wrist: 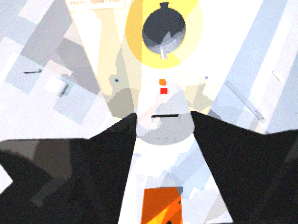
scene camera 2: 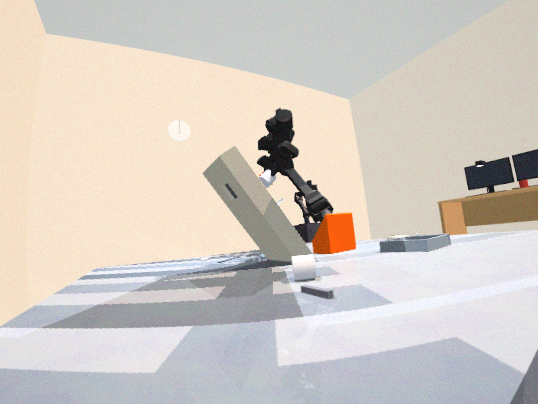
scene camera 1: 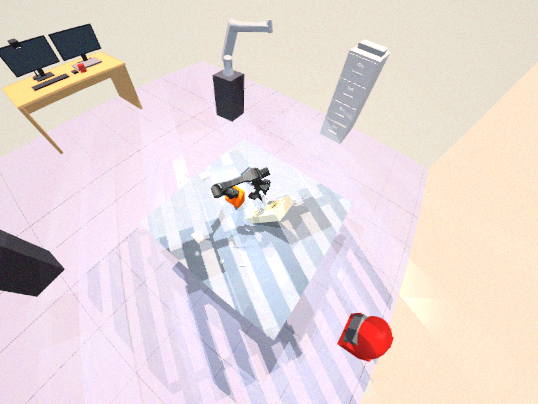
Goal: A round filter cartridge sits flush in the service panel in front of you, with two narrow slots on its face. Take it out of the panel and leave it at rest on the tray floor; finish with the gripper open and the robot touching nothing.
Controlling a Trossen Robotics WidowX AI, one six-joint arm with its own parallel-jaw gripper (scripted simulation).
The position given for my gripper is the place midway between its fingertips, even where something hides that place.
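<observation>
I see a grey tray [scene camera 2: 429, 242] and a filter cartridge [wrist: 163, 118]. There is also a beige service panel [scene camera 2: 233, 179], which I see again in the wrist view as the beige service panel [wrist: 126, 52] and in scene camera 1 as the beige service panel [scene camera 1: 275, 210]. My gripper [scene camera 2: 268, 177] is in view as well, and the wrist view shows my gripper [wrist: 163, 116] too.
</observation>
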